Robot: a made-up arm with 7 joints. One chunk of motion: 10 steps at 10 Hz.
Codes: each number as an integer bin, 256 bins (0 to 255) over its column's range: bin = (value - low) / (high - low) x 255, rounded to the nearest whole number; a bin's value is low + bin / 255 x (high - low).
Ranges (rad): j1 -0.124..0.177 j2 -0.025..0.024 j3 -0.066..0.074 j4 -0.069..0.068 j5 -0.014..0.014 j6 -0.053..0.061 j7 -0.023..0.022
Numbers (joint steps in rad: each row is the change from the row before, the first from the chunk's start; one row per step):
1: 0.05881 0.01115 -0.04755 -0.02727 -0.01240 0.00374 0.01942
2: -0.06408 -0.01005 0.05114 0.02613 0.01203 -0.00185 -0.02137
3: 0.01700 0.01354 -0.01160 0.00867 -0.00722 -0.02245 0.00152
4: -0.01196 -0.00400 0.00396 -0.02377 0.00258 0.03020 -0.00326
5: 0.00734 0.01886 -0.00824 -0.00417 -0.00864 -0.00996 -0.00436
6: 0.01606 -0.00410 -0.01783 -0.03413 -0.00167 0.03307 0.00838
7: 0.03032 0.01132 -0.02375 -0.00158 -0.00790 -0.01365 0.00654
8: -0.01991 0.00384 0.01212 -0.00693 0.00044 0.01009 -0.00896
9: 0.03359 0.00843 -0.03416 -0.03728 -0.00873 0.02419 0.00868
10: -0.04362 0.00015 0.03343 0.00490 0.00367 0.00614 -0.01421
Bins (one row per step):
1: 155 188 34 78 15 127 240
2: 51 78 213 177 237 114 9
3: 119 201 99 145 62 68 139
4: 95 109 127 84 151 186 112
5: 111 228 105 121 49 96 106
6: 119 109 88 65 112 193 178
7: 131 189 77 125 56 88 167
8: 88 150 142 116 132 141 80
9: 134 174 58 59 48 173 180
10: 68 131 181 138 161 132 50

